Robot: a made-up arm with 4 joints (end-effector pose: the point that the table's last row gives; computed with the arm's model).
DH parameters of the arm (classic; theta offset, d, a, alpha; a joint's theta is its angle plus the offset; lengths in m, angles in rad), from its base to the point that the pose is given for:
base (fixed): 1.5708 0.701 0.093 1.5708
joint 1: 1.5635 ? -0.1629 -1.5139
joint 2: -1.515 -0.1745 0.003 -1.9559
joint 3: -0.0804 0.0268 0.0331 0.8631
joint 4: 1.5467 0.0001 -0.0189 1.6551
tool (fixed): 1.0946 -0.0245 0 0
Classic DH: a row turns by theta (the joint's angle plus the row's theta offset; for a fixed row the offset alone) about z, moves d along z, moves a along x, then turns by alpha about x.
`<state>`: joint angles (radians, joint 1 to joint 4).
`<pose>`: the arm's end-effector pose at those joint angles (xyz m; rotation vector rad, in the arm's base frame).
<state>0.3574 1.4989 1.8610 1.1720</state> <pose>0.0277 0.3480 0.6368 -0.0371 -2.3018 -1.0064</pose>
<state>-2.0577 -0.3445 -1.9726 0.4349</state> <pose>-0.0001 -0.1168 0.6217 -0.7928 0.9896 1.4162</pose>
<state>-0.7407 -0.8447 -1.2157 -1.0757</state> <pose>0.0515 0.1319 0.4671 0.4333 -0.9570 0.8293</pose>
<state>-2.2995 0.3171 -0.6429 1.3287</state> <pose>0.0340 -0.0969 0.6896 0.3087 2.7259 0.2347</pose>
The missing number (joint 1, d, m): 0.0284
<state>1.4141 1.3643 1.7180 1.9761</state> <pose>0.0240 0.2830 0.9095 1.1364 -1.8065 -1.4297</pose>
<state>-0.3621 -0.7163 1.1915 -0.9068</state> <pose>0.0369 0.2222 0.5012 2.7433 0.6794 0.0002</pose>
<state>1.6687 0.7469 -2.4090 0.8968</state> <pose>-0.0099 0.2615 0.8895 0.7549 -2.1586 0.1916</pose>
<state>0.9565 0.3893 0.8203 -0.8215</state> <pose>0.0085 0.3130 0.7759 -1.9626 0.6050 -1.5348</pose>
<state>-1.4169 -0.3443 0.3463 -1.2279</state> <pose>0.0341 -0.0086 0.4828 0.9596 0.0419 0.6499</pose>
